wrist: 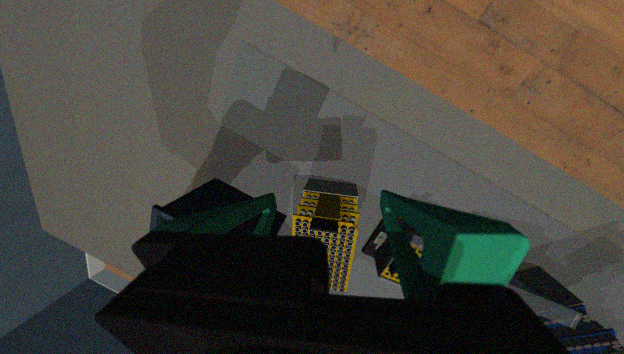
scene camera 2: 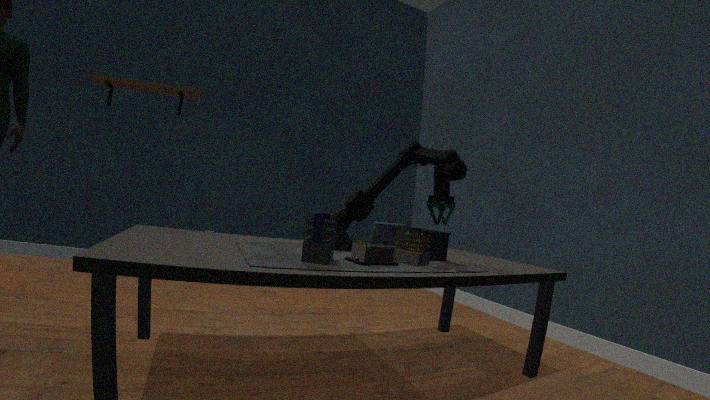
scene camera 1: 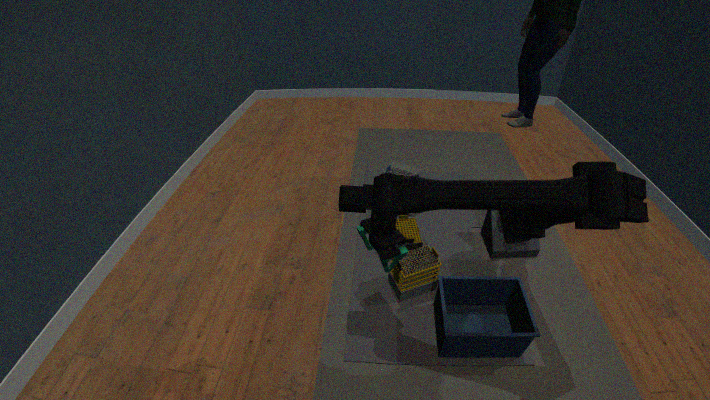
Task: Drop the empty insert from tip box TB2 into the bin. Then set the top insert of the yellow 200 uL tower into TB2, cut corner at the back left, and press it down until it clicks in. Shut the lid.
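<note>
My gripper (scene camera 1: 378, 259) (scene camera 2: 442, 223) (wrist: 325, 198) is open and empty, fingers wide apart, high above the bench beside the yellow tower. The yellow tower (scene camera 1: 416, 272) (scene camera 2: 414, 243) (wrist: 345, 250) is a stack of inserts on a grey base; its top insert holds rows of tips. Tip box TB2 (scene camera 2: 374, 255) (wrist: 378, 244) stands beside the tower with its clear lid (scene camera 2: 389, 231) upright. A yellow insert (scene camera 1: 409, 229) sits in it, partly hidden by the arm; the cut corners are too small to tell. The dark blue bin (scene camera 1: 485, 346) (scene camera 2: 440, 246) (wrist: 161, 218) stands beside the tower.
A blue tower (scene camera 2: 320, 241) (wrist: 590, 337) stands on the far side of TB2, mostly hidden by the arm in the first scene view. A grey box (scene camera 1: 515, 248) stands under the arm. A person (scene camera 1: 535, 65) stands beyond the table. The light is dim.
</note>
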